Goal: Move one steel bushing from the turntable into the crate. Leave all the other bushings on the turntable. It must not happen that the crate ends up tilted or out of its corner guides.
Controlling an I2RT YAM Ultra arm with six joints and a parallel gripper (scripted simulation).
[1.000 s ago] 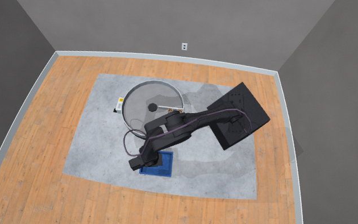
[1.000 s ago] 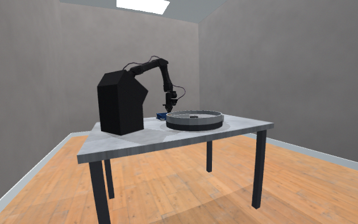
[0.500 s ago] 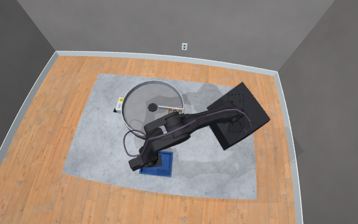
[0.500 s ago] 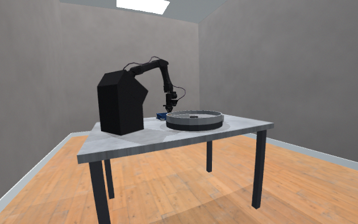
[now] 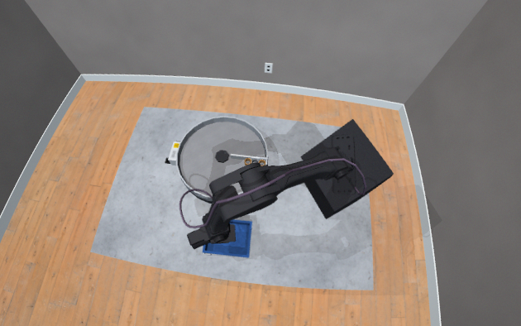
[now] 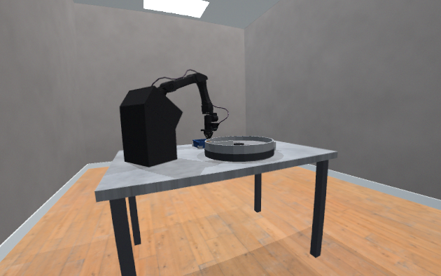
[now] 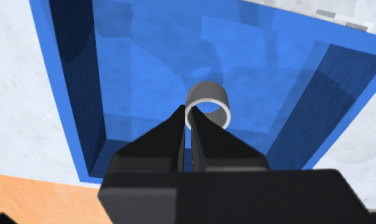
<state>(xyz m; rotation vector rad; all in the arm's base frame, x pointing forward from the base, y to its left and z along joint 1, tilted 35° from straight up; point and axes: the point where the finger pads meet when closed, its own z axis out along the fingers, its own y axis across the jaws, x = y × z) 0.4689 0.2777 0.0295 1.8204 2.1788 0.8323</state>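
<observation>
My gripper is now 1 cm past the blue crate and 2 cm above it. The rest, counted from my hand: round grey turntable: 10 cm ahead, 35 cm to the right, 1 cm above.
</observation>
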